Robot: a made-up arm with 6 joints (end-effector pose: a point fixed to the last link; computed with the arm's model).
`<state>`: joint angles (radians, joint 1 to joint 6).
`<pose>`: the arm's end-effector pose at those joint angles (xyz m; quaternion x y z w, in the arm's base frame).
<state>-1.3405 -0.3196 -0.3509 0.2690 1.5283 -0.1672</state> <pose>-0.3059 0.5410 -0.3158 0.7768 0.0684 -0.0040 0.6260</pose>
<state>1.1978 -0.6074 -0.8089 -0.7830 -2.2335 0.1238</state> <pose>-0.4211 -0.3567 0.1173 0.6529 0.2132 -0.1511 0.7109</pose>
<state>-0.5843 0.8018 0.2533 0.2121 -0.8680 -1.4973</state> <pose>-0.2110 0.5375 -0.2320 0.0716 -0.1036 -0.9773 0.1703</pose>
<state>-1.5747 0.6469 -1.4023 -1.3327 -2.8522 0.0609</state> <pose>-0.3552 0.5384 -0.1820 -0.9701 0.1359 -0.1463 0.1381</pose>
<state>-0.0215 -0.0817 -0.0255 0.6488 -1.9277 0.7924</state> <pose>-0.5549 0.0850 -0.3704 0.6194 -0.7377 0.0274 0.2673</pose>
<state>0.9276 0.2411 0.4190 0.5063 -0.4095 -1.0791</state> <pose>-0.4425 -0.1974 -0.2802 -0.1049 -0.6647 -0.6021 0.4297</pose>
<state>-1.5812 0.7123 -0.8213 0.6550 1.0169 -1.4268</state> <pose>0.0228 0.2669 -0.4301 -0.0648 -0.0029 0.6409 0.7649</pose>
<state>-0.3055 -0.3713 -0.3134 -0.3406 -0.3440 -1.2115</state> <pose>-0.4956 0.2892 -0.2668 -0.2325 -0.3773 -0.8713 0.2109</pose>
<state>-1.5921 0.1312 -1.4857 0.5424 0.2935 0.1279</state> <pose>-0.1247 0.2210 -0.3615 0.2578 0.8009 0.2229 0.4924</pose>
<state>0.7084 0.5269 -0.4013 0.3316 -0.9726 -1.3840</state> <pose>-0.4924 -0.0290 -0.3218 0.2347 -0.3153 -0.4203 0.8178</pose>
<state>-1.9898 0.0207 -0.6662 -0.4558 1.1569 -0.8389</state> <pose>0.1300 0.5398 -0.2136 0.4229 -0.3254 0.5197 0.6671</pose>
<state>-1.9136 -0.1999 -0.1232 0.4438 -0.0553 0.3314</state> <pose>0.0176 0.4702 -0.3021 0.8543 0.4437 0.0510 0.2657</pose>
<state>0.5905 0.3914 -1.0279 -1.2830 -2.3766 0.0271</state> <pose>-0.4891 -0.2835 0.1129 0.7364 0.4997 -0.4167 0.1854</pose>
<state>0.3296 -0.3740 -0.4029 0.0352 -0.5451 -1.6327</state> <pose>-0.5141 -0.0858 -0.2743 -0.2088 -0.4376 -0.6323 0.6043</pose>
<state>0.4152 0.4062 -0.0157 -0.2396 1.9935 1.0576</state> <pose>-0.6421 0.0767 -0.1716 -0.7752 -0.6168 0.0528 0.1262</pose>
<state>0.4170 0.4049 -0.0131 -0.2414 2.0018 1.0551</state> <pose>-0.6426 0.0765 -0.1706 -0.7779 -0.6130 0.0544 0.1268</pose>
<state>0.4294 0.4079 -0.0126 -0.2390 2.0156 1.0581</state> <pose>-0.6432 0.0704 -0.1695 -0.7773 -0.6130 0.0602 0.1286</pose>
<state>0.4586 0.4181 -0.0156 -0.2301 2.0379 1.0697</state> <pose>-0.6435 0.0550 -0.1680 -0.7709 -0.6188 0.0723 0.1324</pose>
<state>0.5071 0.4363 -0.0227 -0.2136 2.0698 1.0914</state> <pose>-0.6426 0.0289 -0.1661 -0.7577 -0.6312 0.0919 0.1382</pose>
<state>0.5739 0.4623 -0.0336 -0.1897 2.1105 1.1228</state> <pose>-0.6390 -0.0070 -0.1639 -0.7373 -0.6490 0.1184 0.1452</pose>
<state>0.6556 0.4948 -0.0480 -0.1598 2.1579 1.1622</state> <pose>-0.6310 -0.0504 -0.1613 -0.7103 -0.6705 0.1503 0.1527</pose>
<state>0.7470 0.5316 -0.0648 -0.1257 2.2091 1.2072</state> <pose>-0.6177 -0.0977 -0.1586 -0.6781 -0.6931 0.1855 0.1595</pose>
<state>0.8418 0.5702 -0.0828 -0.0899 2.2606 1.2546</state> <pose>-0.5993 -0.1447 -0.1560 -0.6426 -0.7147 0.2215 0.1651</pose>
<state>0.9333 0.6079 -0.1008 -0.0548 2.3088 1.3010</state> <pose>-0.5775 -0.1877 -0.1538 -0.6066 -0.7336 0.2556 0.1691</pose>
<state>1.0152 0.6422 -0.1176 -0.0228 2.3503 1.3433</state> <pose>-0.5547 -0.2239 -0.1522 -0.5727 -0.7491 0.2853 0.1717</pose>
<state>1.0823 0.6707 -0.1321 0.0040 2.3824 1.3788</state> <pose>-0.5340 -0.2518 -0.1513 -0.5435 -0.7610 0.3091 0.1731</pose>
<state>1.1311 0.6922 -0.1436 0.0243 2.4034 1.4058</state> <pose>-0.5177 -0.2709 -0.1511 -0.5206 -0.7698 0.3257 0.1738</pose>
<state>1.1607 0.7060 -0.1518 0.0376 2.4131 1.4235</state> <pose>-0.5072 -0.2820 -0.1516 -0.5050 -0.7761 0.3352 0.1741</pose>
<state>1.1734 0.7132 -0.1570 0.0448 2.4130 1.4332</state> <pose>-0.5022 -0.2865 -0.1525 -0.4958 -0.7805 0.3385 0.1741</pose>
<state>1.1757 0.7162 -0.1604 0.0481 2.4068 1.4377</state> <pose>-0.5006 -0.2872 -0.1537 -0.4907 -0.7840 0.3380 0.1740</pose>
